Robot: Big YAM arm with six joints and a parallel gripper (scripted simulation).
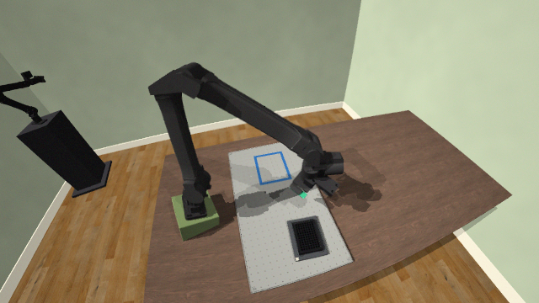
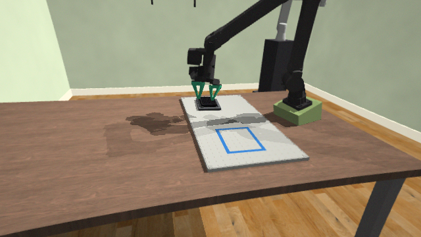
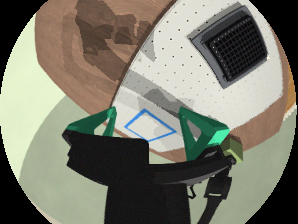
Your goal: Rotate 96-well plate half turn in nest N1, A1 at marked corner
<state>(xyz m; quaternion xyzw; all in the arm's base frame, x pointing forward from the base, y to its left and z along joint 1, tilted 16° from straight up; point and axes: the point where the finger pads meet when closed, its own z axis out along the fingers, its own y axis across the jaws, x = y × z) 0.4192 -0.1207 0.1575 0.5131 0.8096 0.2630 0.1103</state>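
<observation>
The black 96-well plate is 90 mm behind my hand, 160 mm to the right of it and 90 mm below it. The rest, counted from my hand: white corner mark: 160 mm behind, 220 mm to the right, 90 mm below; dark plate nest N1: 90 mm behind, 160 mm to the right, 100 mm below.
</observation>
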